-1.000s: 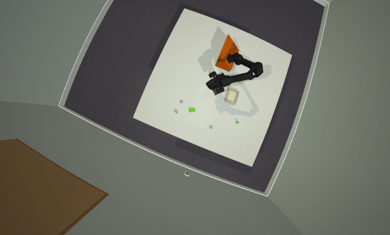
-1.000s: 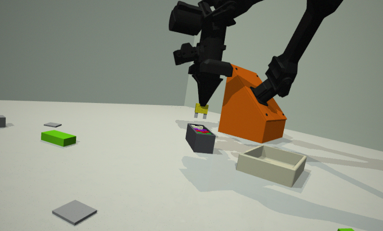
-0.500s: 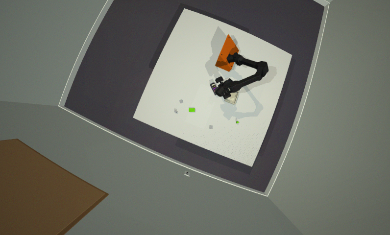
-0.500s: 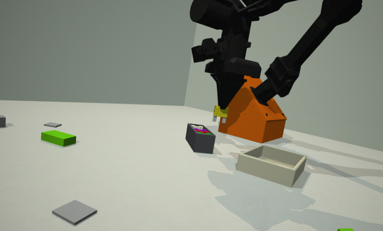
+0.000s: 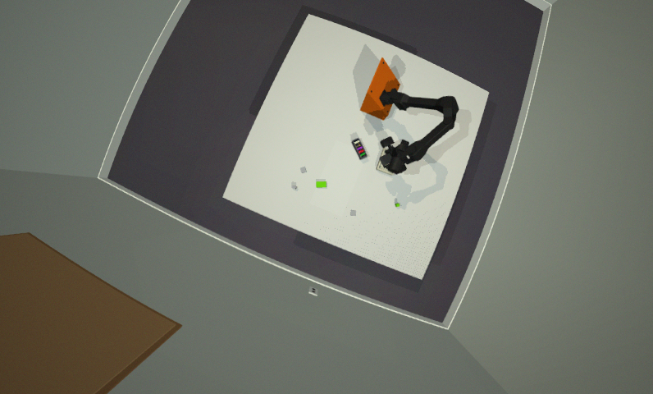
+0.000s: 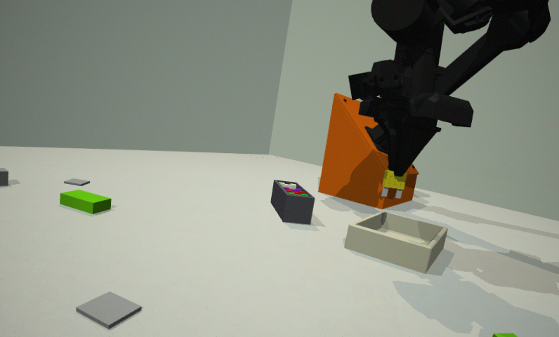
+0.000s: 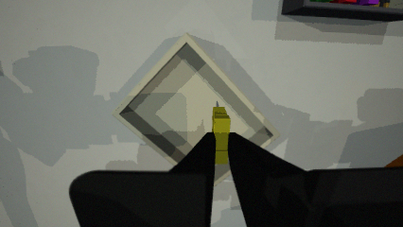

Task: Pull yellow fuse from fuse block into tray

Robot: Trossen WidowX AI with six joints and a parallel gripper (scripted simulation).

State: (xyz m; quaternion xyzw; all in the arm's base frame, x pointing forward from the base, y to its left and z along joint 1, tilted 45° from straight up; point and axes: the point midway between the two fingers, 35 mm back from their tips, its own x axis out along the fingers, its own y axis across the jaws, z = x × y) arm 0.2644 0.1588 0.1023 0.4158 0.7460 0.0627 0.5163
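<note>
Now: the beige tray 10 mm behind my gripper tip, 20 mm to the left of it and 90 mm below it. The rest, counted from my gripper tip: yellow fuse: 10 mm below; grey cube: 390 mm ahead, 370 mm to the right, 80 mm below.
</note>
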